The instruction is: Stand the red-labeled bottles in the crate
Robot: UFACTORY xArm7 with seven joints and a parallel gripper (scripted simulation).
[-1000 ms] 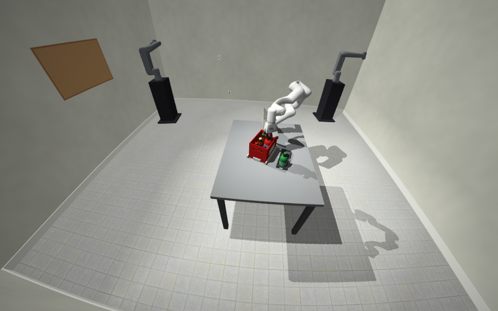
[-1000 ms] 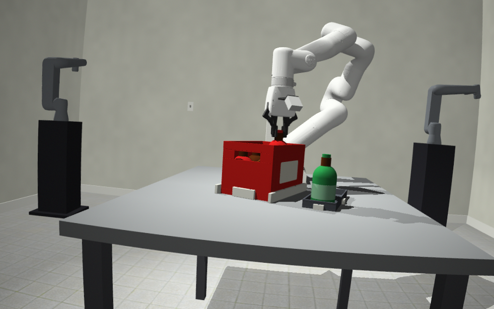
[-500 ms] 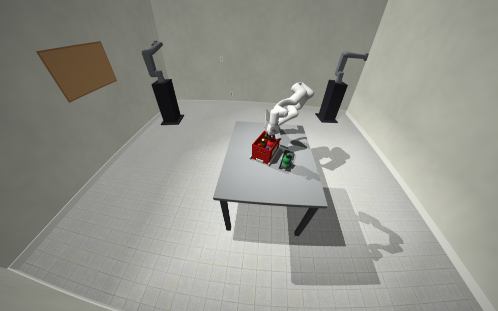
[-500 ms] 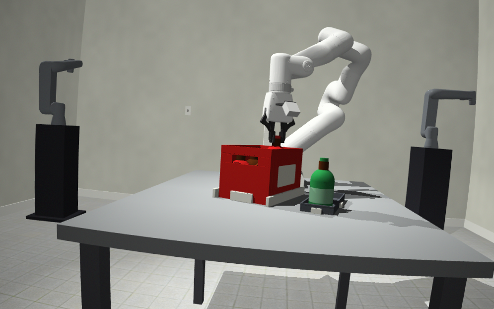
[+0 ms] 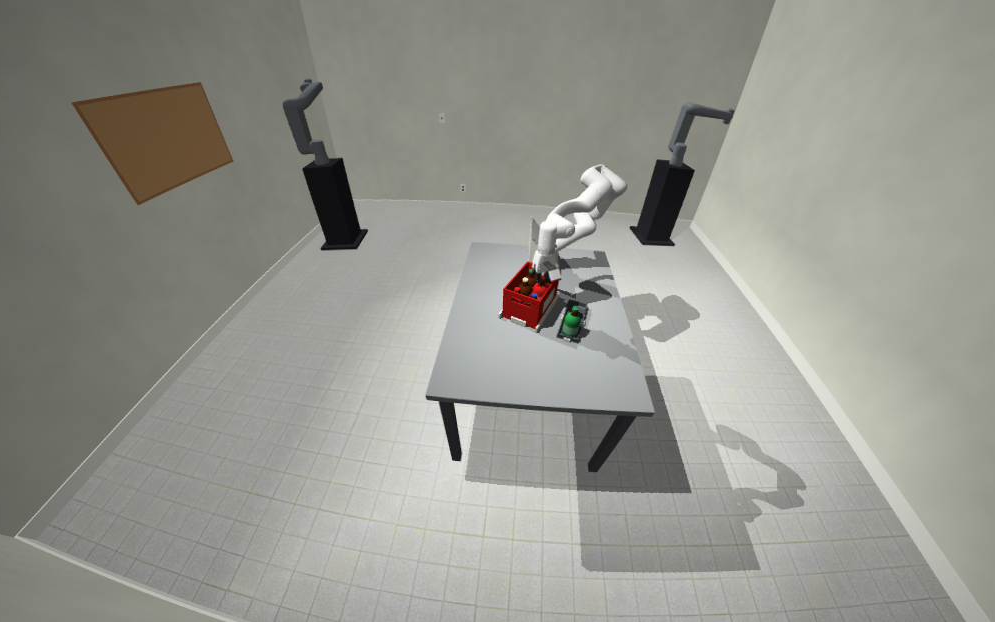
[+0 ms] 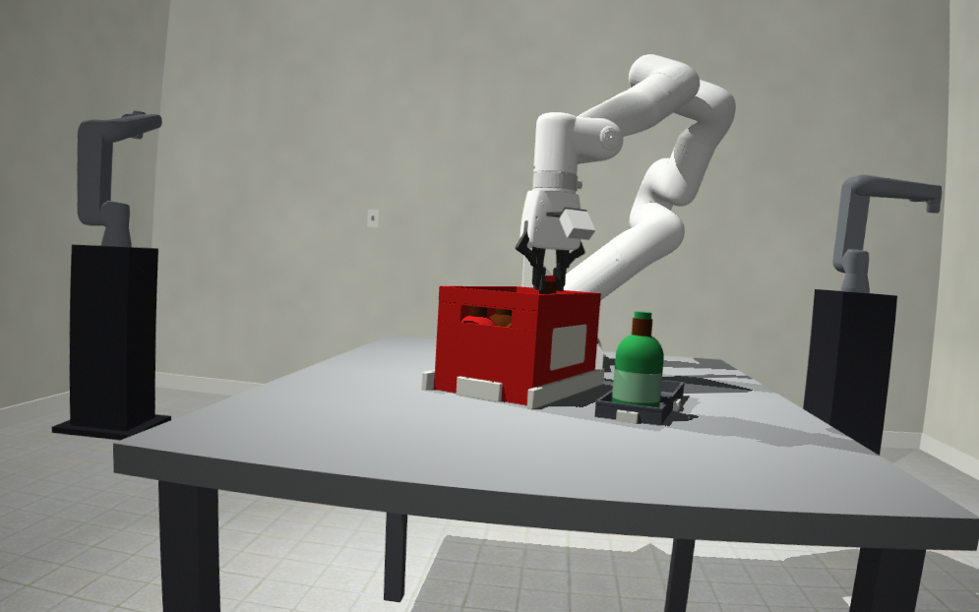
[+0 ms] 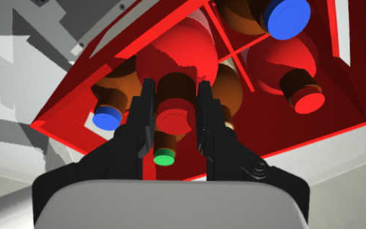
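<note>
Now: hand 70 mm above the red-labeled bottle. From my hand the other things lie so: brown bottle (110 mm below, 70 mm to the right, 50 mm behind); then red crate (110 mm below, 40 mm to the right, 20 mm behind); then green bottle (170 mm ahead, 130 mm to the left, 110 mm below).
</note>
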